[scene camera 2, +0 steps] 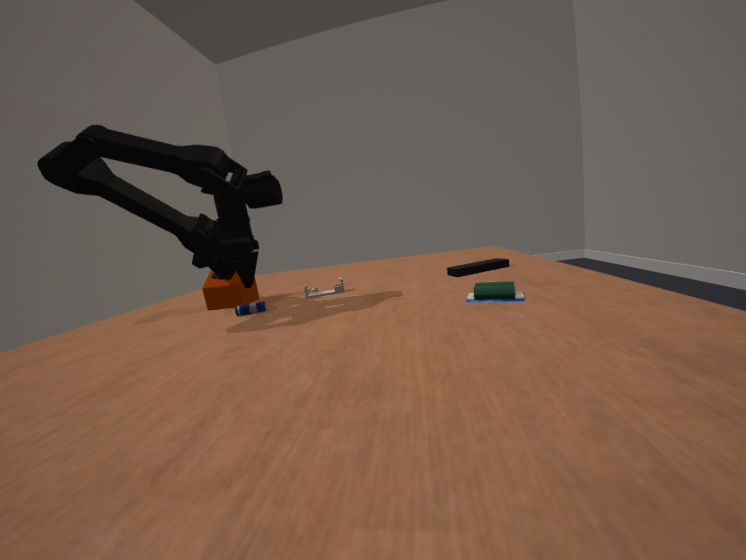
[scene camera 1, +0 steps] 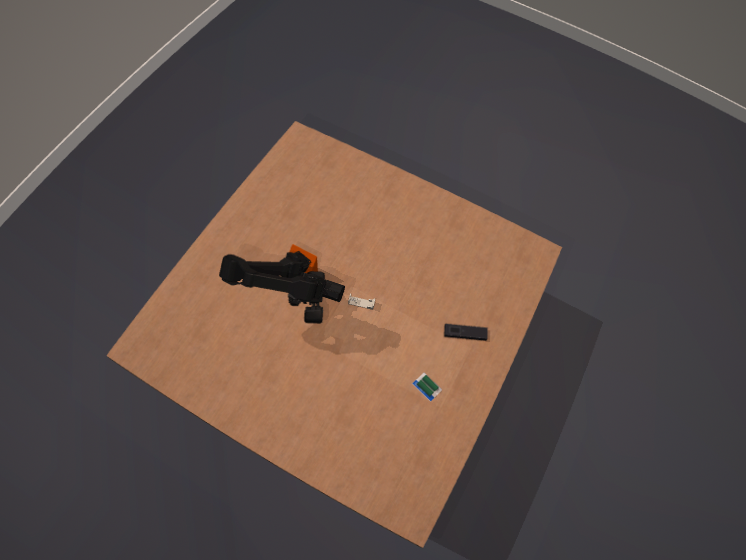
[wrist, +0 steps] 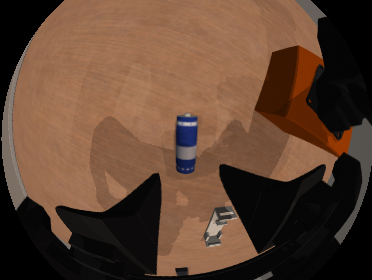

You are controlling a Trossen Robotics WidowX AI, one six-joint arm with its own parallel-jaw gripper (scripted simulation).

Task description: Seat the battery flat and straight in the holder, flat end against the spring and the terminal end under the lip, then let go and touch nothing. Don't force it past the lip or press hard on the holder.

Scene:
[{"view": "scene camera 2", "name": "my gripper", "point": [249, 286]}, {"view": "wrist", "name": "my gripper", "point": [190, 174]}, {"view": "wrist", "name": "battery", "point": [186, 132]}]

